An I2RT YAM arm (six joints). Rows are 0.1 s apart.
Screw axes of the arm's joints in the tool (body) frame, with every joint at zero. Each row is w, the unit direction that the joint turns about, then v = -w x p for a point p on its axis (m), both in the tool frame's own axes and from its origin. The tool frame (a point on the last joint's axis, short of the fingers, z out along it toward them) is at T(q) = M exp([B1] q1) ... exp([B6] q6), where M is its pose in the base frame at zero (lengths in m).
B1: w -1 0 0 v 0 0.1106 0
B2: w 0 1 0 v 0.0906 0 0.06
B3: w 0 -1 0 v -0.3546 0 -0.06
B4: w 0 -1 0 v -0.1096 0 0
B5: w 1 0 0 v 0 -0.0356 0
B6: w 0 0 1 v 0 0 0
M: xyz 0.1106 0 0.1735 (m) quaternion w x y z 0.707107 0 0.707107 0
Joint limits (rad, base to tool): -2.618..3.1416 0..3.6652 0..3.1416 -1.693..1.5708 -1.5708..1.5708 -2.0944..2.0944
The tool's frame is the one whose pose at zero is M.
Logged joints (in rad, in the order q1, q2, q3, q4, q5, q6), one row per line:
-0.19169 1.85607 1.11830 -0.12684 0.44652 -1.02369
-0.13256 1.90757 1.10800 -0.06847 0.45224 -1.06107
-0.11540 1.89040 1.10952 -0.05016 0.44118 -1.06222
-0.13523 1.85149 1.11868 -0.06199 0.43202 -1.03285
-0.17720 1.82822 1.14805 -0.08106 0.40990 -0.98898
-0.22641 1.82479 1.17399 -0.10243 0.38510 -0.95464
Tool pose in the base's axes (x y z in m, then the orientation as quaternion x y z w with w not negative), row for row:
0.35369 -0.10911 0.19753 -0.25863 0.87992 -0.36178 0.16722
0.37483 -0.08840 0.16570 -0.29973 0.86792 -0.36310 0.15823
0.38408 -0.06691 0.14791 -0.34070 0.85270 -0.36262 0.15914
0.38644 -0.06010 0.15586 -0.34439 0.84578 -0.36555 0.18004
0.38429 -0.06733 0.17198 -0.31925 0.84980 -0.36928 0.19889
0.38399 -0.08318 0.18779 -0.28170 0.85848 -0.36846 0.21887
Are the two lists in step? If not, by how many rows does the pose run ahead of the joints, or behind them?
The pose runs 1 row behind the joints: the pose in row i belongs to the joints in row i - 1.
